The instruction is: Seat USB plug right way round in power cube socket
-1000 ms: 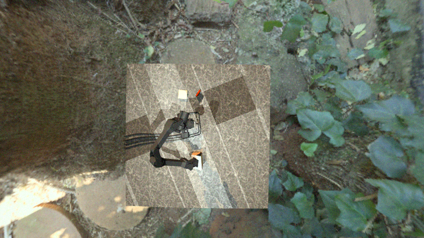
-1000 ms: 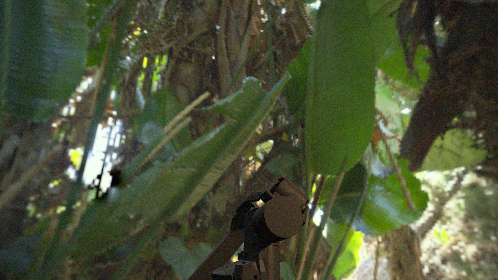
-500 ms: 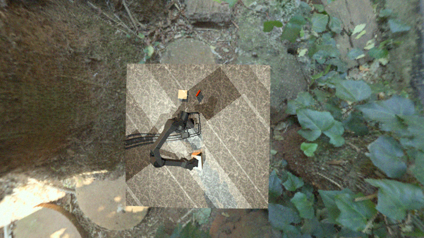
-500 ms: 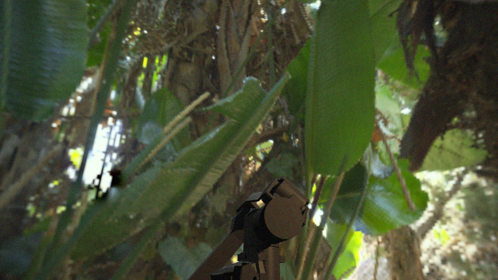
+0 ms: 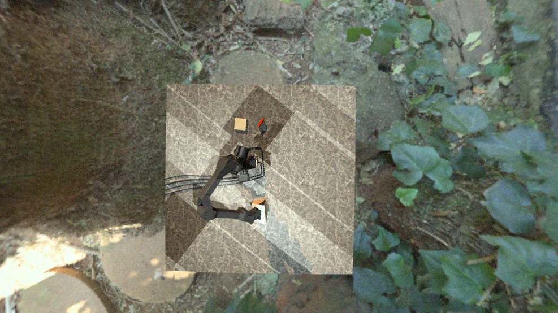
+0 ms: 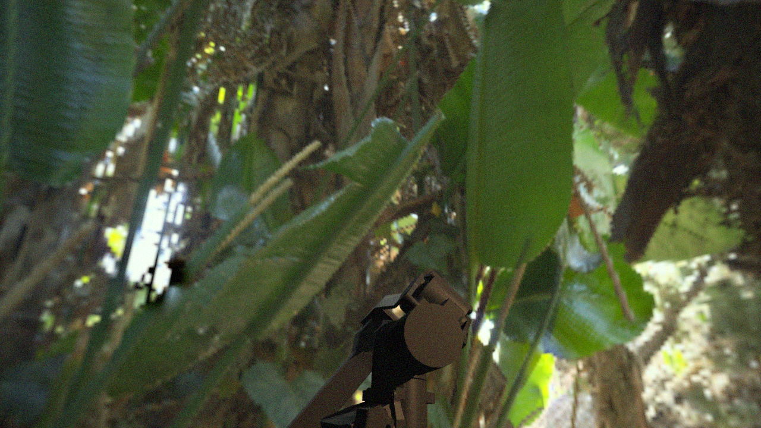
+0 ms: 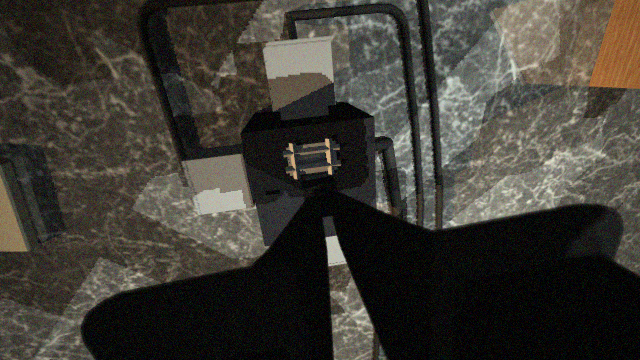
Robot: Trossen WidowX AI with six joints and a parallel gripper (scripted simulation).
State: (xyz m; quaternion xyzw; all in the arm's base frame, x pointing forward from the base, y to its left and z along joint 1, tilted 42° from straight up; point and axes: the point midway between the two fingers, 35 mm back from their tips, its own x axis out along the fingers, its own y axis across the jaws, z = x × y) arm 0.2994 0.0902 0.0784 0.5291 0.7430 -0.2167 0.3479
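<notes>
Right now the socket is 6 cm below my gripper tip. From my gripper tip the other things lie so: tan box: 26 cm ahead, 9 cm to the left, 12 cm below.
</notes>
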